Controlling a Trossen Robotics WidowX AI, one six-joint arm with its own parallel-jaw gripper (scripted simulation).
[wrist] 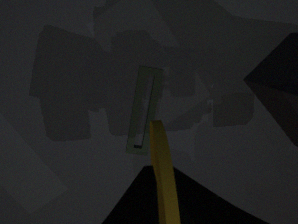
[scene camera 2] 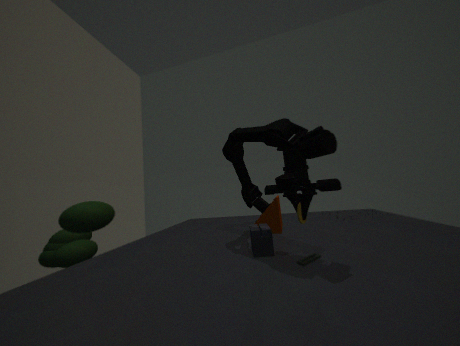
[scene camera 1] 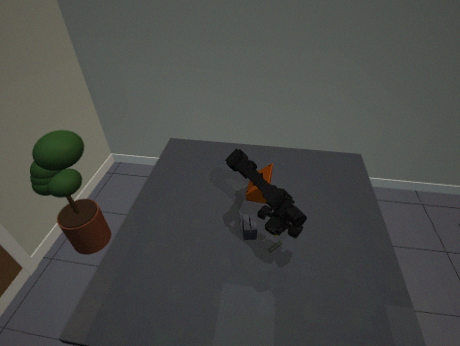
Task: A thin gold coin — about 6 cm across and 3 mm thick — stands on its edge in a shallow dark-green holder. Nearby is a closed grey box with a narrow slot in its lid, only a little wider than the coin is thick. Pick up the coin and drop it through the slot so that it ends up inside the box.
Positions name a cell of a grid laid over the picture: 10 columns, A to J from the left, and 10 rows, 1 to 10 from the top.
Labels:
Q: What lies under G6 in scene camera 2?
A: The gripper.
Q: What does the gripper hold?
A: A gold coin.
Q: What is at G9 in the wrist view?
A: The gripper.

